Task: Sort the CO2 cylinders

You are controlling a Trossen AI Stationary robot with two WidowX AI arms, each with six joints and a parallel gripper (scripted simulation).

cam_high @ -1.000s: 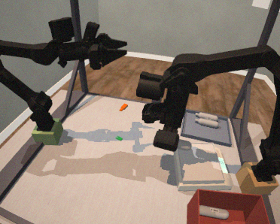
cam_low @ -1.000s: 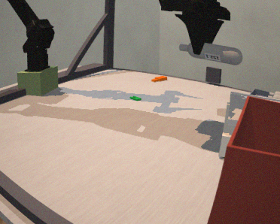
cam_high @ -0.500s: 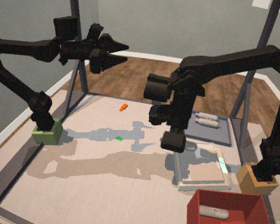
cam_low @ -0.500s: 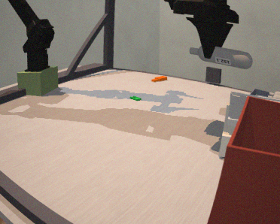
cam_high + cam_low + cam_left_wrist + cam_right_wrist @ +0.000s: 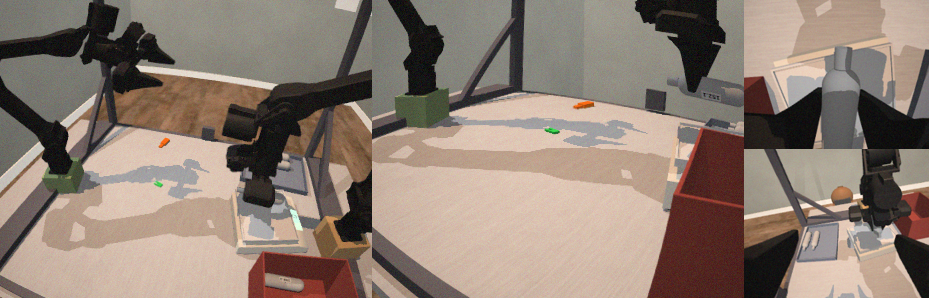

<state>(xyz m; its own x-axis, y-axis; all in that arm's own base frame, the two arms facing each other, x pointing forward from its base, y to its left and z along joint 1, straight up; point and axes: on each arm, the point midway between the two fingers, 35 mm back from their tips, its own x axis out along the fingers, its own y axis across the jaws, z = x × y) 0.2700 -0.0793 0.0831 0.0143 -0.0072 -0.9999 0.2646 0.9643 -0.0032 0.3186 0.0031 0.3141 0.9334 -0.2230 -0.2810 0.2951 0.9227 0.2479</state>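
The scale platform lies 10 mm behind my left hand, 50 mm to the left of it and 110 mm below it. Also, from my left hand: scale: 10 mm behind, 60 mm to the left, 130 mm below; red scrap bin: 210 mm ahead, 140 mm to the left, 130 mm below; blue-grey tray: 270 mm behind, 100 mm to the left, 160 mm below.
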